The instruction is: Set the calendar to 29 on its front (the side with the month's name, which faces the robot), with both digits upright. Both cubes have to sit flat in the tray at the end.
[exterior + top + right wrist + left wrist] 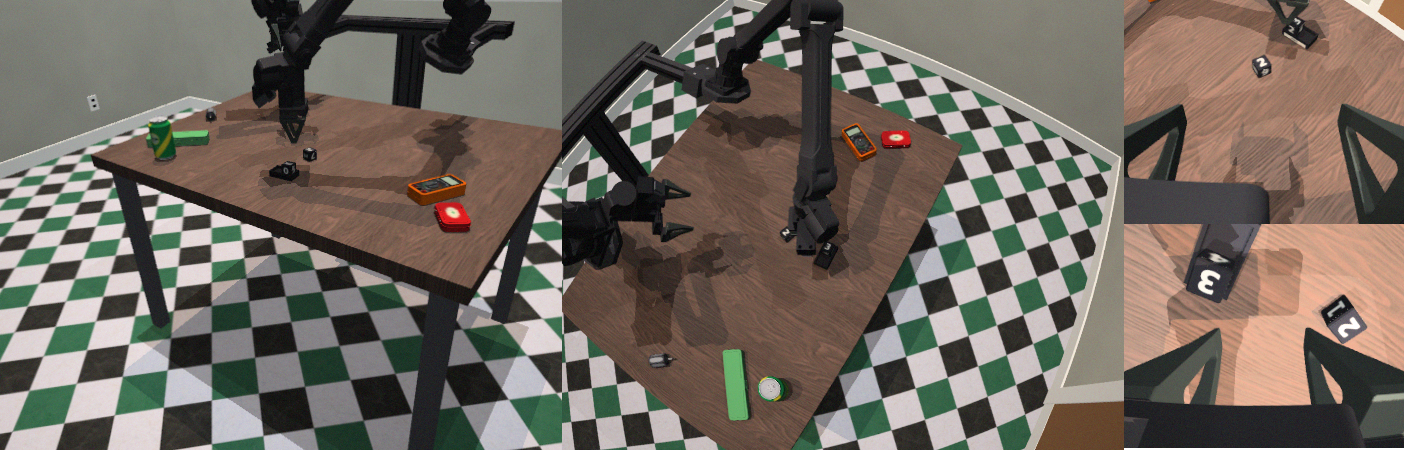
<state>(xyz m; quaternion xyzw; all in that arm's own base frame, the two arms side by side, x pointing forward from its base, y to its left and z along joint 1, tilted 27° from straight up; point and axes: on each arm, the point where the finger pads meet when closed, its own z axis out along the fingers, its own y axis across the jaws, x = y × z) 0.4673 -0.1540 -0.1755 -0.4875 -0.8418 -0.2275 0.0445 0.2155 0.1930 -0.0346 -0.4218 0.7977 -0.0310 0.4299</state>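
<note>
Now: left hand 40 mm short of the black cube, 10 mm to the right of it and 80 mm above it. From my left hand the other things lie so: black calendar tray: 50 mm ahead, 10 mm to the right, 90 mm below; then green case: 30 mm ahead, 460 mm to the right, 90 mm below; then red box: 40 mm ahead, 440 mm to the left, 80 mm below.
</note>
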